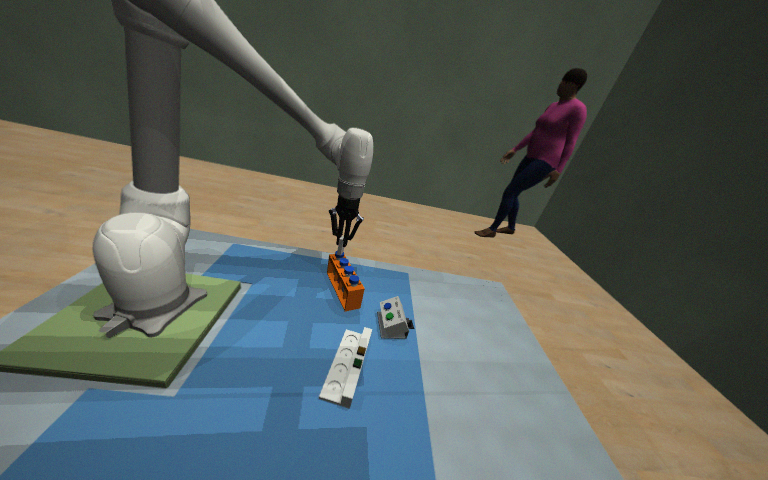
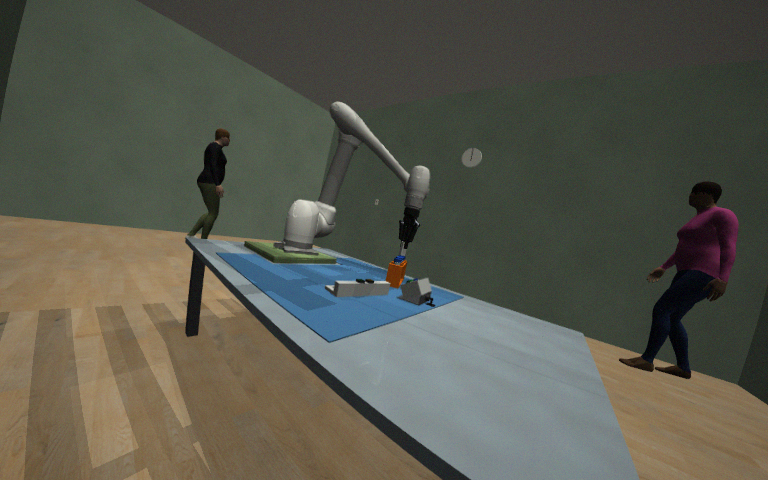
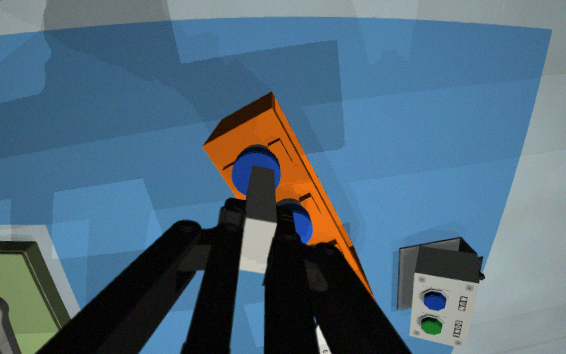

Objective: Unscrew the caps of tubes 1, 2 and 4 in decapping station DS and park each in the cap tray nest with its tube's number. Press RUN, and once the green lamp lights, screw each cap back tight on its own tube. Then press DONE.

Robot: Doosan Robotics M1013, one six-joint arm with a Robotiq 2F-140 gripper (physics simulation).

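Places are measured from the arm's base along level axes (x left, y back, z up), in metres.
Pixels of known places: gripper, fingertip midpoint: [image 1: 340,253] [image 2: 401,255] [image 3: 259,187]; arm's base at its link origin: [image 1: 156,304] [image 2: 296,250].
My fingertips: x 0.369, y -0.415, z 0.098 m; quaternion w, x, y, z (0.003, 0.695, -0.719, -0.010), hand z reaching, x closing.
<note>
For each thing: its top centre in the pictures, then the offset to it from my fingertips.
- orange decapping station at its top centre: [image 3: 303,242] [image 1: 346,268] [image 2: 399,260] dx -0.054, dy -0.045, dz -0.021 m
- far end cap at its top centre: [image 3: 256,176] dx +0.006, dy +0.003, dz -0.003 m
- white cap tray at its top centre: [image 1: 350,353] [image 2: 360,277] dx -0.349, dy -0.164, dz -0.071 m
- button box at its top centre: [image 3: 458,321] [image 1: 396,307] [image 2: 418,277] dx -0.154, dy -0.260, dz -0.040 m
- blue button at its top centre: [image 3: 439,306] [image 1: 388,304] dx -0.141, dy -0.231, dz -0.049 m
- green button at its top centre: [image 3: 435,331] [image 1: 390,314] dx -0.183, dy -0.247, dz -0.049 m
My gripper [image 1: 342,243] [image 2: 404,244] [image 3: 259,187] is shut. A slim bar-like tip, pale with a dark end, juts down between its fingertips over the far end cap. Whether the tip touches that cap is unclear. The orange decapping station [image 1: 353,300] [image 2: 396,274] [image 3: 263,125] carries a row of several blue caps, including the far end cap [image 1: 339,254] [image 3: 243,175] and the near end cap [image 1: 353,280]. Tube numbers are unreadable. The white cap tray [image 1: 352,383] [image 2: 362,289] shows several round nests without caps. Its green lamp [image 1: 357,362] looks dark.
The button box [image 1: 398,326] [image 2: 416,290] [image 3: 446,265] stands beside the station, with a blue button [image 1: 387,306] [image 3: 434,300] and a green button [image 1: 389,316] [image 3: 431,325]. The arm's base stands on a green plate [image 1: 50,353] [image 2: 266,253]. Two people stand beyond the table.
</note>
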